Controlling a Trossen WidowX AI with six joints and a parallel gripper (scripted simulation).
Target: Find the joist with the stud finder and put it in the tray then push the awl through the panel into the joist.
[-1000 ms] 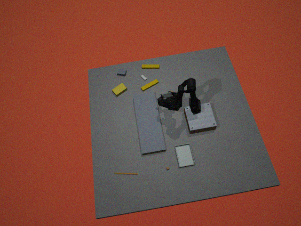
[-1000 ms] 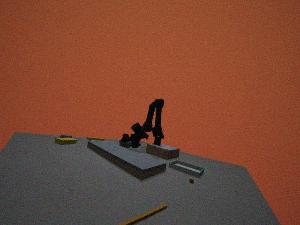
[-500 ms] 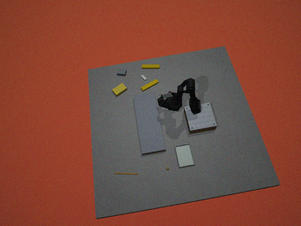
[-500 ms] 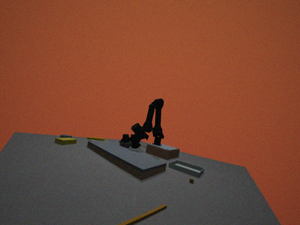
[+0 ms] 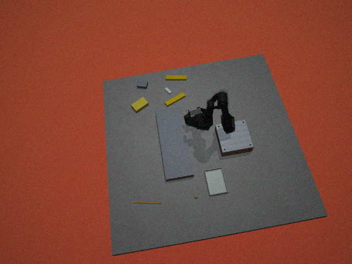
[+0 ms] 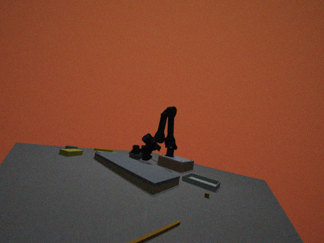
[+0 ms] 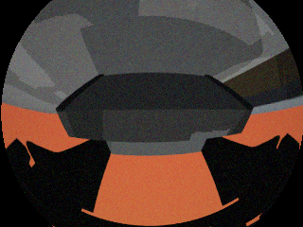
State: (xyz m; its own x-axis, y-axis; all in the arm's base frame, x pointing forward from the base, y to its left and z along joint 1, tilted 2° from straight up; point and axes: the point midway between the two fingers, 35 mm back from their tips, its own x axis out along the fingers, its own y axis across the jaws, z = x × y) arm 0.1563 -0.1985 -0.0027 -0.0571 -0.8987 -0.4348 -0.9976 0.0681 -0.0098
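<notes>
My gripper tip is 10 mm past the stud finder and 10 mm above it. Also, from my gripper tip: white piece (270 mm to the right, 110 mm ahead, 60 mm below); awl (60 mm below, 40 mm to the right); grey block (400 mm to the right, 280 mm ahead, 50 mm below).
</notes>
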